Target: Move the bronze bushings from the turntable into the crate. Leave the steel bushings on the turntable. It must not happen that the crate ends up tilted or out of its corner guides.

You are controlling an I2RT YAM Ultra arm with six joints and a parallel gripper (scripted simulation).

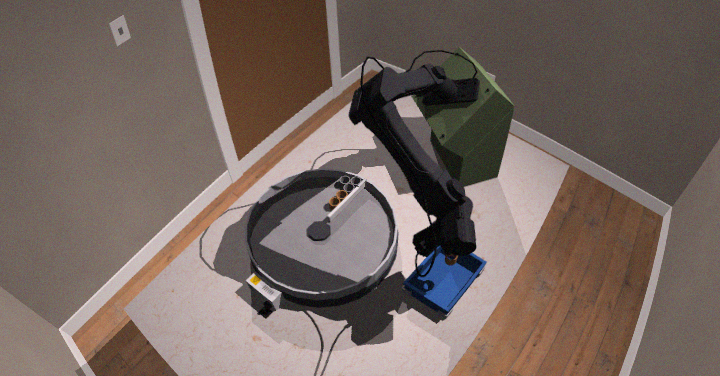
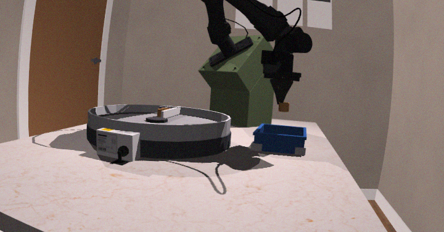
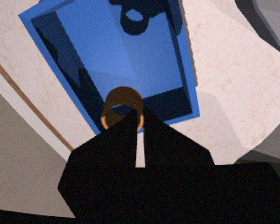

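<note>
My hand is 11 cm above the blue crate, 2 cm short of it and 1 cm to the right of it. Round my hand: grey turntable: 35 cm to the right, 8 cm below, 2 cm behind.
</note>
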